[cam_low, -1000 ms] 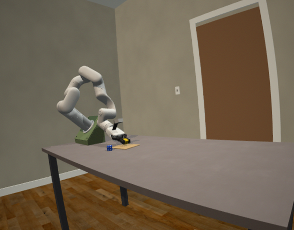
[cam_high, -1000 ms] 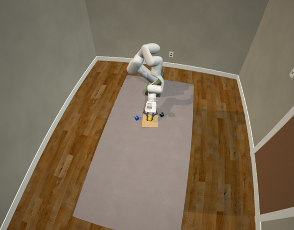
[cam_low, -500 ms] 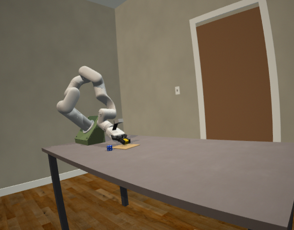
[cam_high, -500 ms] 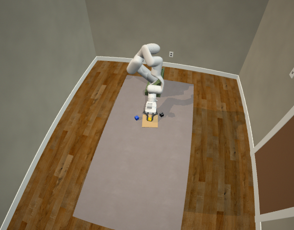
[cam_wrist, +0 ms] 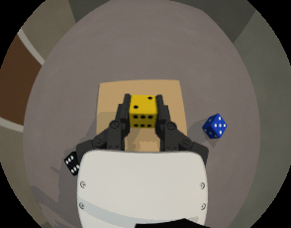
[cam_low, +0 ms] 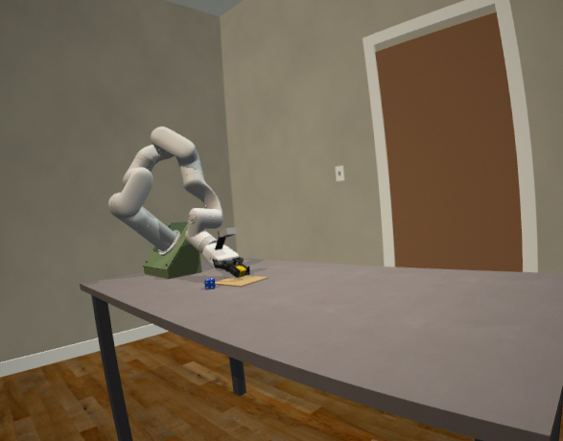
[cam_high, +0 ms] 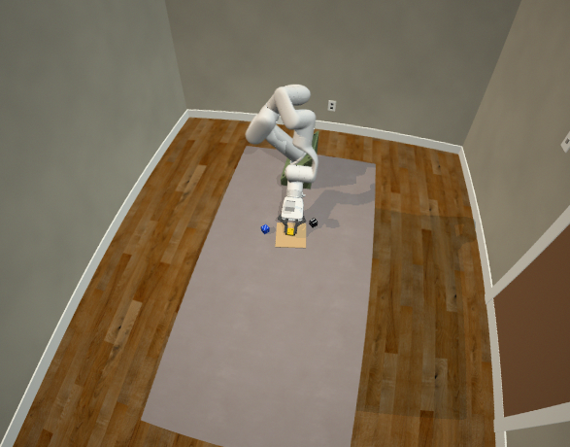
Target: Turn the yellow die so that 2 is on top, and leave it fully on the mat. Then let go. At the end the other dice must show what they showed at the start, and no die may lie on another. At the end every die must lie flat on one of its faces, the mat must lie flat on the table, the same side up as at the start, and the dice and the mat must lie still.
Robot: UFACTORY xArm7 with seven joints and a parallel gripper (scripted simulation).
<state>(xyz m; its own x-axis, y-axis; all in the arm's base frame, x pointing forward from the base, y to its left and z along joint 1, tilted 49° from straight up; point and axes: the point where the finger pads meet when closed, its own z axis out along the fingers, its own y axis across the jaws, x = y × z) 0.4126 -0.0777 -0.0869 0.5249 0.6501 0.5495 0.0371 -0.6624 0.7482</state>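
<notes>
Now: the tan mat 40 mm below my hand. Round my hand: blue die 10 mm behind, 120 mm to the right, 20 mm below; yellow die right at my hand; black die 80 mm behind, 100 mm to the left, 20 mm below.
</notes>
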